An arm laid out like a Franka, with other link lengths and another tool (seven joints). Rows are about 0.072 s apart.
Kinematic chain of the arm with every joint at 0, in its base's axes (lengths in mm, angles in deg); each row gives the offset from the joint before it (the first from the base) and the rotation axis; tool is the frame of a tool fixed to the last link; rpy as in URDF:
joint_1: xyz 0 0 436.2 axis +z
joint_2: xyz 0 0 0 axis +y
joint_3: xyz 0 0 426.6 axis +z
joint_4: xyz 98.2 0 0 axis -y
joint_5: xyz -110.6 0 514.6 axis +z
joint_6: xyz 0 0 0 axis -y
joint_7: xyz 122.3 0 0 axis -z
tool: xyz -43 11 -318.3 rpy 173.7 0 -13.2
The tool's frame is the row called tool.
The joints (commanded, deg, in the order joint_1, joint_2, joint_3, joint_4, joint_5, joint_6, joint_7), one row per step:
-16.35, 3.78, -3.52, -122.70, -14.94, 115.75, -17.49
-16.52, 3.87, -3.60, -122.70, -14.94, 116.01, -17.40
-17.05, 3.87, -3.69, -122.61, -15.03, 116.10, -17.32
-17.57, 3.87, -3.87, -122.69, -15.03, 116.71, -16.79
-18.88, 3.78, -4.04, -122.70, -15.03, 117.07, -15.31
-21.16, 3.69, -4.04, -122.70, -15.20, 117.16, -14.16
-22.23, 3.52, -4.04, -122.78, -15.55, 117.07, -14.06
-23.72, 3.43, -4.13, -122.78, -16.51, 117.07, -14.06
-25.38, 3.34, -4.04, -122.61, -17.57, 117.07, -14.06
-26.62, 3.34, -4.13, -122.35, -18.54, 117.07, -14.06
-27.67, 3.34, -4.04, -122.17, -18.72, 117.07, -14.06
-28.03, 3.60, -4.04, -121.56, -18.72, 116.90, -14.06
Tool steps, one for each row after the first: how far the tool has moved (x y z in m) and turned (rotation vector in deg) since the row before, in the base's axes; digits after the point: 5 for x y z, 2 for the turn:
0.00007, -0.00264, -0.00093, -0.05, -0.18, -0.28
-0.00184, -0.00685, 0.00090, -0.14, -0.16, -0.62
-0.00077, -0.00696, -0.00061, -0.23, -0.59, -1.08
-0.00546, -0.01392, 0.00079, -0.45, -0.66, -2.82
-0.01199, -0.02209, 0.00099, -0.44, -0.29, -3.26
-0.00752, -0.01117, 0.00144, -0.28, 0.11, -0.98
-0.01072, -0.01870, 0.00194, -0.73, 0.27, -1.01
-0.00998, -0.01942, 0.00361, -0.86, 0.18, -0.95
-0.00827, -0.01700, 0.00343, -0.81, 0.17, -0.76
-0.00556, -0.01007, 0.00183, -0.21, -0.08, -0.85
0.00084, -0.00556, 0.00260, -0.14, -0.13, -0.40

